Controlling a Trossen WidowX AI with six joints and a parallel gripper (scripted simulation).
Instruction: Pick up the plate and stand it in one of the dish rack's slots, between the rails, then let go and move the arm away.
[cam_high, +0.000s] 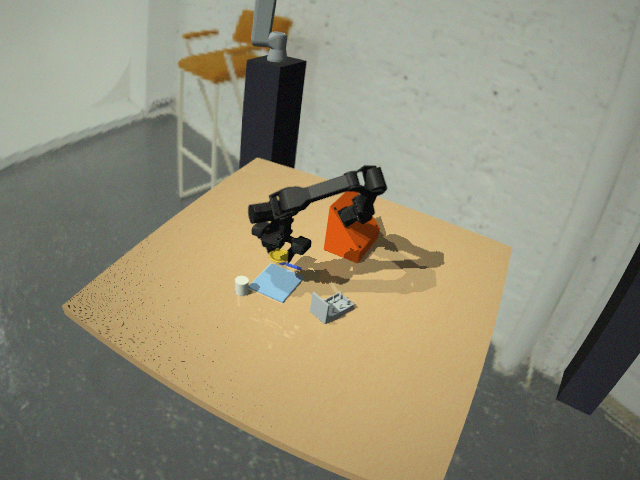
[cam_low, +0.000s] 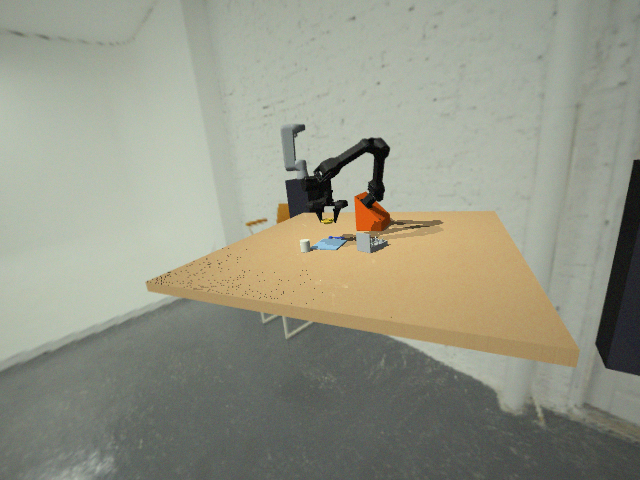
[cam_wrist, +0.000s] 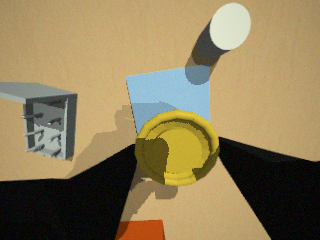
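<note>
My gripper tip is 210 mm to the right of the grey dish rack, 80 mm above it and 10 mm past it. Also, from my gripper tip: light blue mat (100 mm below); yellow plate (10 mm above); blue spoon (100 mm below, 100 mm behind, 30 mm to the right).
</note>
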